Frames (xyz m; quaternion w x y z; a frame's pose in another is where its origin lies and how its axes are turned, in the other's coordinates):
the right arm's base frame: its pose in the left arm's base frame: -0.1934 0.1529 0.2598 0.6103 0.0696 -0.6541 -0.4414
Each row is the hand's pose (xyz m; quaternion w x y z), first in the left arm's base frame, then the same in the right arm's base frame.
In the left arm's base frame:
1: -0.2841 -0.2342 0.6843 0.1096 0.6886 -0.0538 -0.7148
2: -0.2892 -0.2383 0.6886 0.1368 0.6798 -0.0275 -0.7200
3: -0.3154 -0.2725 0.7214 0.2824 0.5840 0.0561 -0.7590
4: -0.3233 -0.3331 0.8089 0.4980 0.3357 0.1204 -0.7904
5: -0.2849 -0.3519 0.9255 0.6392 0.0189 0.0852 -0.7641
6: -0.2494 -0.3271 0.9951 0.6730 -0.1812 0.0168 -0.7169
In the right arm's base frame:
1: 0.5789 0.0081 -0.0555 0.4655 -0.0312 0.2931 -0.8345
2: 0.5859 0.0062 -0.0526 0.4666 -0.0535 0.3227 -0.8218
3: 0.6380 -0.0044 -0.0425 0.5113 -0.1845 0.4239 -0.7245
4: 0.7426 0.0137 -0.0537 0.5974 -0.3999 0.4924 -0.4905
5: 0.8310 0.0968 -0.0803 0.6730 -0.5703 0.4253 -0.2025
6: 0.8579 0.1737 -0.0893 0.7036 -0.6338 0.3206 -0.0231

